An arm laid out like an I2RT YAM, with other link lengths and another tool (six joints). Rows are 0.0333 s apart.
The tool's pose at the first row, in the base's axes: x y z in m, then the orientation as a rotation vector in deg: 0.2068 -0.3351 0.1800 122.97 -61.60 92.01
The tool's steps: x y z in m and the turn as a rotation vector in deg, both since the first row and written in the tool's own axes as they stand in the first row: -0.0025 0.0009 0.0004 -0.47 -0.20 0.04; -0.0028 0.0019 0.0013 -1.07 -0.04 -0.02; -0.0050 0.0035 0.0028 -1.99 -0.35 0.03; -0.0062 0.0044 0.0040 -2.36 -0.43 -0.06; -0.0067 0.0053 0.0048 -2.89 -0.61 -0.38; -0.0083 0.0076 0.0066 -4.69 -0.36 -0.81; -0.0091 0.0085 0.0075 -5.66 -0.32 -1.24; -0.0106 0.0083 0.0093 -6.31 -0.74 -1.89; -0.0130 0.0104 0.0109 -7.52 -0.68 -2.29; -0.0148 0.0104 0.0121 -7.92 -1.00 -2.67; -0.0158 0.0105 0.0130 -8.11 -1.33 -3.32; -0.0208 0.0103 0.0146 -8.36 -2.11 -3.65; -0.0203 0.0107 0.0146 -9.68 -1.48 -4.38; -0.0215 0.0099 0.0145 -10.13 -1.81 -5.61
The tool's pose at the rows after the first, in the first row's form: 0.2062 -0.3350 0.1774 122.87 -61.98 91.44; 0.2061 -0.3361 0.1766 122.33 -62.20 91.03; 0.2058 -0.3372 0.1737 122.05 -62.87 89.97; 0.2059 -0.3380 0.1720 121.91 -62.99 89.53; 0.2058 -0.3389 0.1710 121.82 -62.95 88.77; 0.2054 -0.3409 0.1684 120.48 -63.33 87.25; 0.2053 -0.3418 0.1672 119.90 -63.32 86.27; 0.2066 -0.3421 0.1652 120.01 -62.99 85.06; 0.2060 -0.3435 0.1620 119.24 -63.13 83.90; 0.2066 -0.3435 0.1599 119.36 -62.97 83.12; 0.2071 -0.3437 0.1587 119.67 -62.37 82.39; 0.2078 -0.3425 0.1536 120.32 -62.32 81.34; 0.2076 -0.3430 0.1540 118.96 -61.95 80.48; 0.2079 -0.3419 0.1531 119.18 -60.79 79.30
